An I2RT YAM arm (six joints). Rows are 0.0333 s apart.
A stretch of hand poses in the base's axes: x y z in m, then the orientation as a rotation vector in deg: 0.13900 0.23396 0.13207 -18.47 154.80 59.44; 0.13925 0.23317 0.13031 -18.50 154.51 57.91; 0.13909 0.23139 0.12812 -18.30 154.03 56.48; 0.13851 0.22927 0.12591 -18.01 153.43 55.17; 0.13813 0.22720 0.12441 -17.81 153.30 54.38; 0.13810 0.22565 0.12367 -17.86 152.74 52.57; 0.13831 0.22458 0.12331 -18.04 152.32 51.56; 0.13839 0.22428 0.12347 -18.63 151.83 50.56; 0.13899 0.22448 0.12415 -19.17 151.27 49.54; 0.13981 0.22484 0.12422 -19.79 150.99 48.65
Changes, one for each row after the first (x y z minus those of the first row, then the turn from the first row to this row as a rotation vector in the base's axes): 0.00025 -0.00079 -0.00176 -0.82 -0.83 -0.34; 0.00009 -0.00257 -0.00395 -1.50 -1.76 -0.86; -0.00049 -0.00469 -0.00616 -2.07 -2.72 -1.45; -0.00087 -0.00676 -0.00766 -2.49 -3.09 -1.76; -0.00090 -0.00831 -0.00840 -3.42 -4.24 -2.20; -0.00069 -0.00938 -0.00876 -3.92 -4.99 -2.37; -0.00061 -0.00968 -0.00860 -4.44 -5.86 -2.26; -0.00001 -0.00948 -0.00792 -4.94 -6.79 -2.21; 0.00081 -0.00912 -0.00785 -5.47 -7.43 -2.00
